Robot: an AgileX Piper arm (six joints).
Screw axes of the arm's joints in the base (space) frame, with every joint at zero. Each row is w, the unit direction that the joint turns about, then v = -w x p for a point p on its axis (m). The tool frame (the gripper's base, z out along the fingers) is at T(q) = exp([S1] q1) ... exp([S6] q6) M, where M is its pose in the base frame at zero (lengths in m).
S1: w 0 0 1 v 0.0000 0.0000 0.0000
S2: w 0 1 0 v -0.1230 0.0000 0.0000
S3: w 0 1 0 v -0.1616 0.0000 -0.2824
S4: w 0.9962 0 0.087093 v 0.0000 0.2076 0.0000
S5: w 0 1 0 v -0.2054 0.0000 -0.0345
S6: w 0.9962 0 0.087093 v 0.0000 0.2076 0.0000
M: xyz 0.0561 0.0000 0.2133 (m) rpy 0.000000 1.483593 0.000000 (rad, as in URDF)
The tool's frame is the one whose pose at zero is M.
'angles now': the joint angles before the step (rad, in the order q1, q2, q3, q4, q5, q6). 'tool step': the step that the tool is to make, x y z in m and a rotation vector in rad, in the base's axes. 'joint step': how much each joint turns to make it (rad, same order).
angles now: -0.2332 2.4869 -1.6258 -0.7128 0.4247 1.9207
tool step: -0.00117 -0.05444 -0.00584 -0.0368 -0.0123 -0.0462
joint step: -0.1074 0.0592 -0.0963 -0.0052 -0.0036 -0.0656
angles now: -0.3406 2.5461 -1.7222 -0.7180 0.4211 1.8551
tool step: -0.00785 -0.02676 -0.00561 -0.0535 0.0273 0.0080
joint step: -0.0516 0.0243 -0.0213 -0.0729 -0.0003 -0.0124
